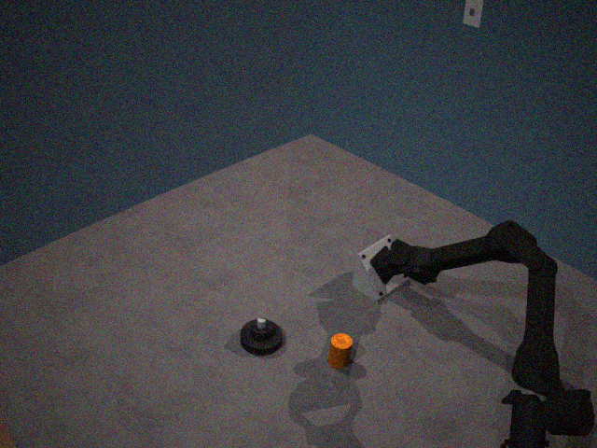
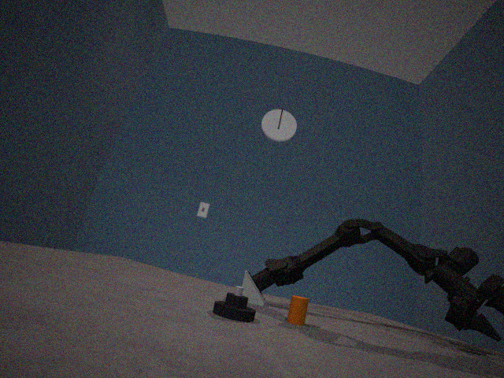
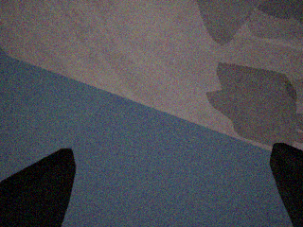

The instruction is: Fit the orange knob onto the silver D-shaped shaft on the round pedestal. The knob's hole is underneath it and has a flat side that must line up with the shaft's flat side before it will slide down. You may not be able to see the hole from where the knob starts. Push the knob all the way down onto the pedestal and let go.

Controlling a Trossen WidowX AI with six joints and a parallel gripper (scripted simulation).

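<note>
My gripper tip is now 46 cm to the left of the orange knob, 16 cm past it and 2 cm above it. Round my gripper tip: round pedestal 61 cm to the right, 11 cm behind, 3 cm below.
</note>
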